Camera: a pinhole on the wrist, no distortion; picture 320 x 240 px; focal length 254.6 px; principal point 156.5 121.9 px. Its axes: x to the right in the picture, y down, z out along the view. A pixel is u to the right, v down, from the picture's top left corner.
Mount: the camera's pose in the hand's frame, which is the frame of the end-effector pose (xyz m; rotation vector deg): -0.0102 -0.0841 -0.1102 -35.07 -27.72 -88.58
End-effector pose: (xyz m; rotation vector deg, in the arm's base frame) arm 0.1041 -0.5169 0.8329 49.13 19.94 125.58
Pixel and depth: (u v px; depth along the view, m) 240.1 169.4 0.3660
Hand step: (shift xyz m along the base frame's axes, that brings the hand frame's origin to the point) 0.0902 0.0246 0.2467
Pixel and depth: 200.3 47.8 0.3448
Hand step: 0.1196 -0.1283 0.1552
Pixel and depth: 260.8 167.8 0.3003
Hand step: 0.0917 0.0404 0.1813
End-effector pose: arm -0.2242 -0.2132 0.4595 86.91 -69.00 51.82
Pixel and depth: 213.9 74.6 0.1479
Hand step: 0.0068 -0.0180 -0.0330
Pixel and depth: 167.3 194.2 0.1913
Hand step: -0.0132 -0.0538 0.0537
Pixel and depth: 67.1 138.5 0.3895
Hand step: -0.2489 -0.1215 0.0855
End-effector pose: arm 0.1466 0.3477 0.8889 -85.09 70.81 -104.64
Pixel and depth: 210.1 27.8 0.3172
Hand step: 0.1878 -0.0181 -0.1146
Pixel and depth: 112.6 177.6 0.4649
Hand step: 0.0909 -0.3006 -0.1611
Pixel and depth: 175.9 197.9 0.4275
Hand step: 0.1435 -0.2782 -0.0538
